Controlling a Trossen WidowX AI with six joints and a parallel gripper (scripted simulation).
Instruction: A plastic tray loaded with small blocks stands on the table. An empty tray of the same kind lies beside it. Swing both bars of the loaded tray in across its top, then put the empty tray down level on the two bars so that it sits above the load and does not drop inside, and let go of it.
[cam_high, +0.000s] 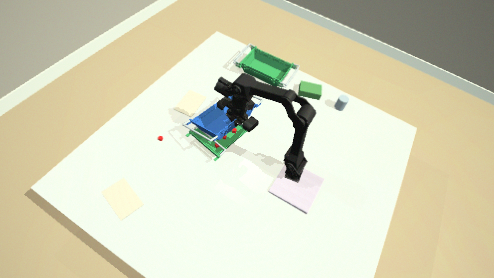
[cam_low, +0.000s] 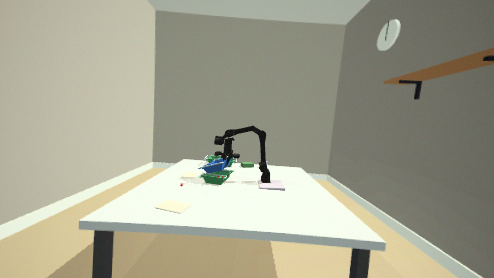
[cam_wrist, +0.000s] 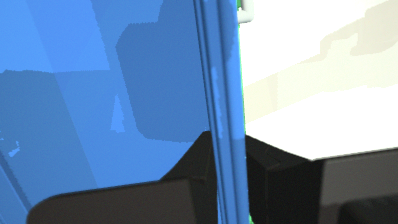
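Now: the blue tray 70 mm ahead of my gripper tip, 20 mm to the right of it and 10 mm above it. Round my gripper tip: green block 240 mm behind, 480 mm to the right, 100 mm below; then grey cylinder 420 mm behind, 460 mm to the right, 80 mm below.
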